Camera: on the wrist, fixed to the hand. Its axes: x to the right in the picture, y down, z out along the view.
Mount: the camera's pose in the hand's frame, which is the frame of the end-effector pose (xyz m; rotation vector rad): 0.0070 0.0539 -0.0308 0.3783 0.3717 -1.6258
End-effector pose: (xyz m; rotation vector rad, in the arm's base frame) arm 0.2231 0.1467 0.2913 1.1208 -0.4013 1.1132
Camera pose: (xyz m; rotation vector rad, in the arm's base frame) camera 0.1720 0.1771 0.3105 1.0695 0.9539 -0.1178
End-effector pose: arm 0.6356 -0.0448 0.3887 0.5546 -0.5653 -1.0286
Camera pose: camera 0.6928 -0.0242 0.4032 1.6109 0.1788 -2.2602
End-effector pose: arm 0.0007 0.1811 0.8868 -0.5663 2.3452 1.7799
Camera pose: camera -0.0227 0.1626 0.9417 -1.9668 1.2474 0.4504
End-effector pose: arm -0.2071 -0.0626 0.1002 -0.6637 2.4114 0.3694
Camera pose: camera -0.2558 -0.0326 0.1254 -2.2166 1.3763 -0.8935
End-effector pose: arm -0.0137 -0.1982 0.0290 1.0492 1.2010 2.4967
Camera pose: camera -0.0320 -0.2496 0.0595 -0.4309 1.6022 1.1362
